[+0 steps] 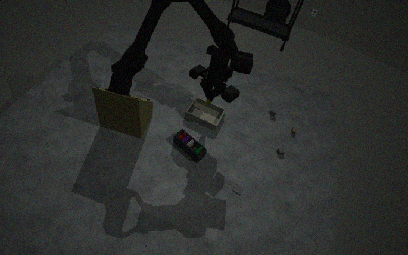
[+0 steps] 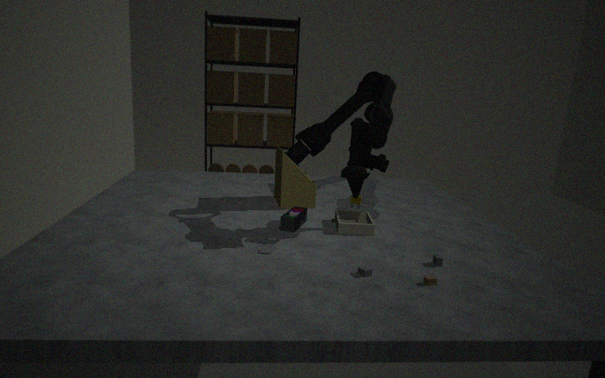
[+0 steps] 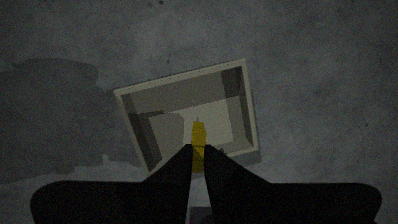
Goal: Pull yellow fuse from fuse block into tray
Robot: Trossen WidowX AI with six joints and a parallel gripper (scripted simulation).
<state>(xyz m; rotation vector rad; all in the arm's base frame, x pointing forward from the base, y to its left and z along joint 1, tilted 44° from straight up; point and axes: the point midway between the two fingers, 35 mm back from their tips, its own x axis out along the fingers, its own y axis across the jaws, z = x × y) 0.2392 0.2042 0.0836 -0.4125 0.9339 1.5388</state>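
My gripper tip is 9 cm above the tray. Also, from my gripper tip: red fuse: 16 cm to the right, 6 cm below, 2 cm behind; then purple fuse: 17 cm to the right, 6 cm below; then yellow fuse: 1 cm below.
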